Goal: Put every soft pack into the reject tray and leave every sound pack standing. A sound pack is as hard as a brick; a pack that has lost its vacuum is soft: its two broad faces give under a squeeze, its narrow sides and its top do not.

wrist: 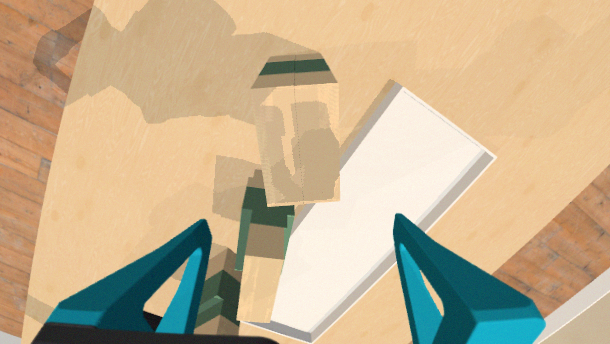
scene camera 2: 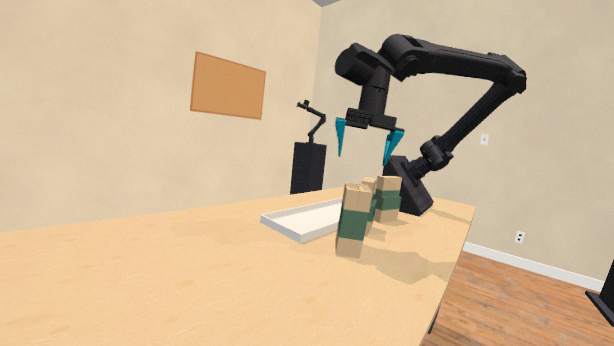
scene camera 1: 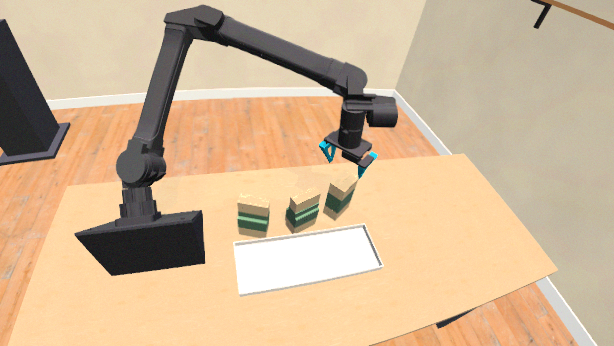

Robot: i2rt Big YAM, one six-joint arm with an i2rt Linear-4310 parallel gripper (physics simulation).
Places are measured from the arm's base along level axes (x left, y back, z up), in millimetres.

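Pixels of known places: gripper, fingertip midpoint: (wrist: 299,225) (scene camera 2: 361,161) (scene camera 1: 345,169); arm's base, origin of the base link: (scene camera 2: 409,174) (scene camera 1: 140,221).
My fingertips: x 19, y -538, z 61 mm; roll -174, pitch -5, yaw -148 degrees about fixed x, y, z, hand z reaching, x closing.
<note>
Ahead of a thing's pixels: the offset from my fingertips to its top centre. Level surfaces: height alone.
My gripper (scene camera 1: 345,169) (scene camera 2: 362,160) (wrist: 299,225) is open and empty, above the right-hand pack. That pack @(dz -52, dx +5, dy -18 mm) (scene camera 1: 340,197) (scene camera 2: 353,220) (wrist: 300,150), tan with a dark green band, stands upright on the table below the fingertips. A middle pack @(dz -52, dx -23, dy +114 mm) (scene camera 1: 303,212) (wrist: 265,245) stands beside it, with lighter green strips on its band; it is mostly hidden in scene camera 2. A left pack @(dz -52, dx -14, dy +253 mm) (scene camera 1: 253,220) (scene camera 2: 388,200) stands nearest the arm's base; part of it shows in the wrist view (wrist: 220,295). The white reject tray @(dz -171, dx -142, dy +125 mm) (scene camera 1: 307,260) (scene camera 2: 310,217) (wrist: 390,165) holds no pack. Looks do not show which packs are soft.
The arm's black base block (scene camera 1: 145,245) (scene camera 2: 410,192) stands on the table @(dz -193 mm) (scene camera 1: 450,240) (scene camera 2: 200,280), left of the packs in scene camera 1. The tray lies close along the row of packs. The table's far edge runs behind the packs.
</note>
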